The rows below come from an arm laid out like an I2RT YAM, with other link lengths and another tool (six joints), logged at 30 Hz.
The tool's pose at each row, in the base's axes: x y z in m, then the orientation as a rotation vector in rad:
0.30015 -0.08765 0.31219 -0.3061 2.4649 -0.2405
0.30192 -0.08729 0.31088 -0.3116 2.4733 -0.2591
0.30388 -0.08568 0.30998 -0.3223 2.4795 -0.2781
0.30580 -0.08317 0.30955 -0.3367 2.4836 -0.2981
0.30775 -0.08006 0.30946 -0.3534 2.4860 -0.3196
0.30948 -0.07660 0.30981 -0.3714 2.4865 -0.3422
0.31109 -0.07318 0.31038 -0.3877 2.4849 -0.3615
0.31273 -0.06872 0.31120 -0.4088 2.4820 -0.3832
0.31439 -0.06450 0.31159 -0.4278 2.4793 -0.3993
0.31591 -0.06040 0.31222 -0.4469 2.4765 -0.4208
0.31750 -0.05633 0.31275 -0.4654 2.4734 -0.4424
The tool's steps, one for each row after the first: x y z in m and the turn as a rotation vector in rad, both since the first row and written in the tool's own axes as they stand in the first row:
-0.00071 0.00038 0.00208 0.0103 0.0114 -0.0084
-0.00215 0.00183 0.00383 0.0198 0.0210 -0.0207
-0.00408 0.00403 0.00511 0.0294 0.0289 -0.0359
-0.00639 0.00671 0.00608 0.0397 0.0356 -0.0531
-0.00888 0.00966 0.00653 0.0507 0.0410 -0.0715
-0.01139 0.01253 0.00675 0.0602 0.0439 -0.0880
-0.01436 0.01633 0.00668 0.0702 0.0464 -0.1085
-0.01703 0.02001 0.00699 0.0769 0.0481 -0.1261
-0.01969 0.02353 0.00703 0.0872 0.0510 -0.1451
-0.02235 0.02704 0.00720 0.0978 0.0539 -0.1638

